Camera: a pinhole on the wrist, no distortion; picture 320 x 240 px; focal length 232.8 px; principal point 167.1 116.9 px. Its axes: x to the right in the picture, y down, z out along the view. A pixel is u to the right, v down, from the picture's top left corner.
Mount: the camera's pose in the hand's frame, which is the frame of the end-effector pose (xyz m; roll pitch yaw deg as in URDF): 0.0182 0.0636 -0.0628 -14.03 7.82 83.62
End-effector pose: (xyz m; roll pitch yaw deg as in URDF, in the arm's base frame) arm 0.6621 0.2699 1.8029 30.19 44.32 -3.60
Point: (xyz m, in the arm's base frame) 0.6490 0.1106 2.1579
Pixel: 77 215
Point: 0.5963 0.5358 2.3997
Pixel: outside the picture
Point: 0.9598 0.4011 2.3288
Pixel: 276 151
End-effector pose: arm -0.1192 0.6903 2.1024 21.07 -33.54 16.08
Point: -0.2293 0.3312 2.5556
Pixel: 61 25
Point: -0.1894 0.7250 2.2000
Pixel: 174 83
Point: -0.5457 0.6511 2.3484
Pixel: 204 178
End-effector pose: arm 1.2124 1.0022 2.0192 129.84 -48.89 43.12
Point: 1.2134 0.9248 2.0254
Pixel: 141 191
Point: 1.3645 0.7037 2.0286
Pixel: 287 134
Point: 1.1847 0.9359 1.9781
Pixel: outside the picture
